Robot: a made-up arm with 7 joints.
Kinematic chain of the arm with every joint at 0, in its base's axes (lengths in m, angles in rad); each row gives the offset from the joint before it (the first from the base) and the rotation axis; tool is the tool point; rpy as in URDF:
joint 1: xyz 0 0 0 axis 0.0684 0.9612 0.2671
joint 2: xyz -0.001 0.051 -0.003 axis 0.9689 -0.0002 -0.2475
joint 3: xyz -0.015 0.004 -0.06 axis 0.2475 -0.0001 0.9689
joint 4: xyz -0.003 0 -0.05 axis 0.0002 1 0
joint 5: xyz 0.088 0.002 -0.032 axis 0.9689 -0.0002 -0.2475
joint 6: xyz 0.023 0 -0.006 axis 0.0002 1 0
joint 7: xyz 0.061 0 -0.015 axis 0.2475 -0.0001 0.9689
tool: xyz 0 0 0 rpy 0 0.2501 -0.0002
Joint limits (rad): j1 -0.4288..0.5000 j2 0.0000..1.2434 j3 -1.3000..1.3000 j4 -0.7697..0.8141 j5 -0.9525..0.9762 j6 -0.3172..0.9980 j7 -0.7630..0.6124
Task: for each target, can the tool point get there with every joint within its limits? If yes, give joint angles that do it. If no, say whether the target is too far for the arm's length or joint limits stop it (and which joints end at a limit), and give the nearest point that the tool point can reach.
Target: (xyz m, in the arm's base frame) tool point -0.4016 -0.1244 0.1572
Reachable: no: too far | nearest point -0.1754 -0.0474 -0.1788 | short by 0.412 m
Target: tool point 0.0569 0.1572 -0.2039
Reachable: yes | joints 0.2832 1.0856 -0.5118 0.2155 -0.3184 -0.1102 -0.3404
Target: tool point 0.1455 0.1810 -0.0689
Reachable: yes | joints -0.0033 0.6080 0.4541 -0.3872 0.1588 0.7615 0.4820
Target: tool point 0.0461 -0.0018 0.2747
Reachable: no: joint limits stop it (at a limit: joint 1, joint 2, joint 4) | nearest point 0.0393 0.0814 0.1354 | short by 0.162 m
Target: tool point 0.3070 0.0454 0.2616
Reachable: no: too far | nearest point 0.1509 0.1082 0.0966 | short by 0.236 m
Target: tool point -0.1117 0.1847 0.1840
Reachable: no: joint limits stop it (at a limit: joint 1, joint 2, joint 3, joint 5, joint 6) | nearest point -0.0049 0.1630 0.1334 | short by 0.120 m
